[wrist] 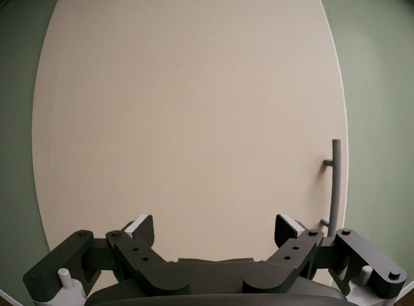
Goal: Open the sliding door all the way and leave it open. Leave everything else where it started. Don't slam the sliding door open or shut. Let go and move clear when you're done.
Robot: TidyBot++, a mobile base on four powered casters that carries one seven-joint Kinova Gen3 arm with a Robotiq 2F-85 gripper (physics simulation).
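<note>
The sliding door (195, 125) is a large beige panel that fills most of the wrist view. Its dark grey vertical bar handle (336, 185) stands off the panel on two short posts, near the door's right edge. The lower end of the handle is hidden behind the gripper's right finger linkage. My gripper (214, 229) is open, with its fingers wide apart and no thing between them. It is in front of the door panel, and the handle is to the right of the right fingertip.
Green wall (382, 135) shows to the right of the door, and more green wall shows to its left. A thin white trim strip (345, 120) runs along the door's right edge. Small bits of white baseboard and brown floor show in the bottom corners.
</note>
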